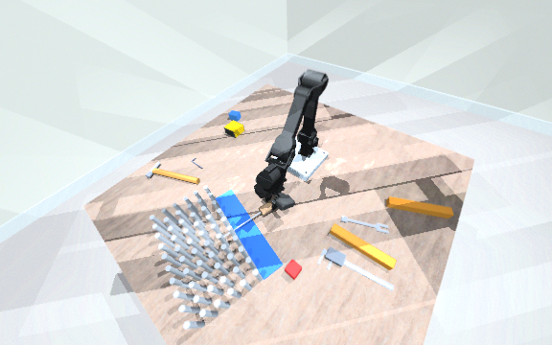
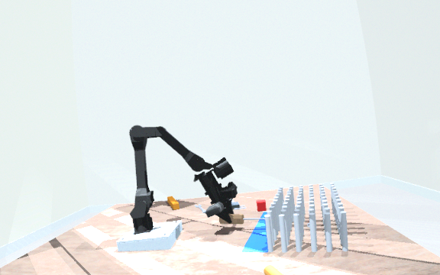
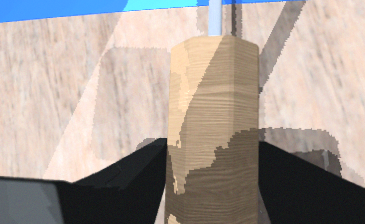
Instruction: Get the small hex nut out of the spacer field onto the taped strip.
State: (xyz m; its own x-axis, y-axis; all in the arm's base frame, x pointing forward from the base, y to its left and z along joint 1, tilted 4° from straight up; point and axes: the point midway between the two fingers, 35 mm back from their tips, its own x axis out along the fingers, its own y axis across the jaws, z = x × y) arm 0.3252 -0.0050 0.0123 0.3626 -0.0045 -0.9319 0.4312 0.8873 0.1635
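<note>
My gripper tip is now 11 cm short of the blue taped strip, 5 cm to the left of it and 3 cm above it. Also, from my gripper tip: red cube 18 cm to the left, 16 cm ahead, 1 cm below; wrench 35 cm to the left, 11 cm behind, 3 cm below; hex nut 26 cm ahead, 12 cm to the right, 3 cm below.
</note>
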